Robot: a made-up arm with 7 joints.
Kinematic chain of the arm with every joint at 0, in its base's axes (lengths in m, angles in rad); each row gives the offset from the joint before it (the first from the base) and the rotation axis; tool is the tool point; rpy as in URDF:
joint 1: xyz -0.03 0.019 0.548 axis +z
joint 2: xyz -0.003 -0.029 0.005 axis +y
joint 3: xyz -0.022 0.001 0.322 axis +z
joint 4: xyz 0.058 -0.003 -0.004 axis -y
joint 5: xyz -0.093 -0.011 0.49 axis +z
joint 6: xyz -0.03 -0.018 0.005 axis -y
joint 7: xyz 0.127 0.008 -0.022 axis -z
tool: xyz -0.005 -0.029 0.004 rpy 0 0 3.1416
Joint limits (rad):
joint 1: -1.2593..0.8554
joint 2: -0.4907..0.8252
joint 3: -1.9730..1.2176
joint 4: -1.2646..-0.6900
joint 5: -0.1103..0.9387
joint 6: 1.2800..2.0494
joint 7: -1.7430..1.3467
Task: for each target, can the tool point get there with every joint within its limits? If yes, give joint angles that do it. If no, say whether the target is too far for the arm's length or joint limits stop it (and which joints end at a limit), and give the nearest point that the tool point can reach.
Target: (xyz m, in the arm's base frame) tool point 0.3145 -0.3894 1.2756
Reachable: yes | joints 0.4930 0.3071 -1.6794 -0.9888 0.3236 1.5301 1.0964
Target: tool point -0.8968 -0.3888 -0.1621
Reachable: no: too far | nearest point -0.3634 -0.7512 0.6778 | short by 1.059 m
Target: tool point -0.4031 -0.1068 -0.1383
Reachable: no: joint limits stop it (at a limit: joint 1, joint 2, joint 4, joint 5, joint 6) | nearest point -0.1665 -0.7952 0.5621 | short by 1.010 m
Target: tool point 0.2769 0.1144 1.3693
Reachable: yes | joints -1.0101 -0.3055 0.9062 -0.9495 0.7984 1.9070 0.8147
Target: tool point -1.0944 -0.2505 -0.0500
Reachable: no: too far | nearest point -0.8081 -0.1780 0.9004 | short by 0.995 m
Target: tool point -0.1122 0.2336 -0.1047
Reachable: no: joint limits stop it (at a limit: joint 1, joint 2, joint 4, joint 5, joint 6) | nearest point 0.3268 0.7375 0.5153 | short by 0.912 m
